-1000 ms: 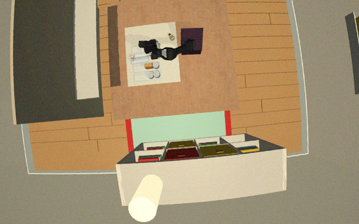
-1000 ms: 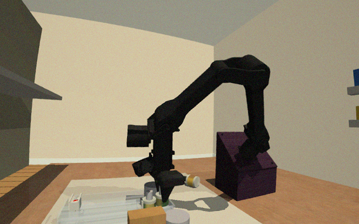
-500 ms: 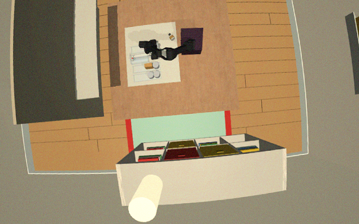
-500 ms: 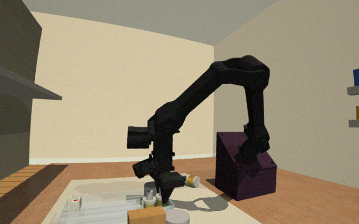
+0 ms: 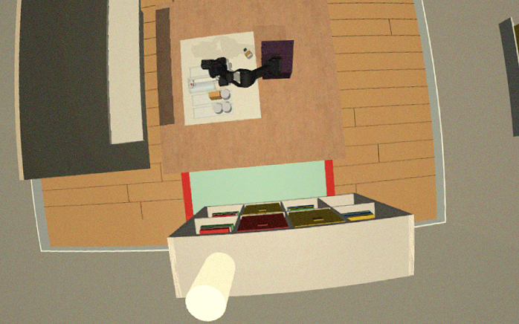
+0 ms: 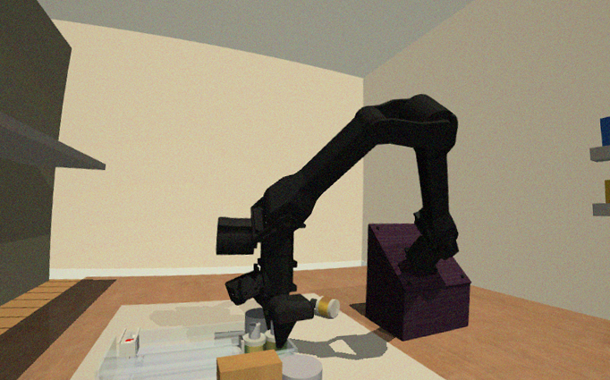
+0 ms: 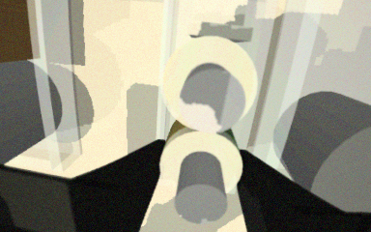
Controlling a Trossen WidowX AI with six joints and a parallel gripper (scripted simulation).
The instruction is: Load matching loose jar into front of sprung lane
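The clear sprung lane is 140 mm ahead of my gripper tip, 50 mm to the left of it and 10 mm below it.
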